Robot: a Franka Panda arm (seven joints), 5 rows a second.
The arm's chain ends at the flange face. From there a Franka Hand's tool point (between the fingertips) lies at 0.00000 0.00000 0.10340 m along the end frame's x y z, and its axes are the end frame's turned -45 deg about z.
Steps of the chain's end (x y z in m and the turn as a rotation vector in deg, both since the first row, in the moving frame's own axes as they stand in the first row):
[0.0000, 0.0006, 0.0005, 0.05, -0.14, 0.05]
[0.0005, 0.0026, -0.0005, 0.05, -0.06, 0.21]
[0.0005, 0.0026, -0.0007, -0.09, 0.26, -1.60]
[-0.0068, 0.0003, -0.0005, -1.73, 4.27, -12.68]
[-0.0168, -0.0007, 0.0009, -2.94, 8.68, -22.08]
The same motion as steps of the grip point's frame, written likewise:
[-0.0005, 0.0002, 0.0005, 0.13, -0.06, 0.05]
[-0.0015, 0.0021, -0.0005, 0.08, -0.01, 0.21]
[-0.0013, 0.0026, -0.0007, -0.25, 0.12, -1.60]
[-0.0010, 0.0026, -0.0008, -4.24, 1.80, -12.68]
[-0.0015, 0.0006, -0.0004, -8.22, 4.06, -22.08]

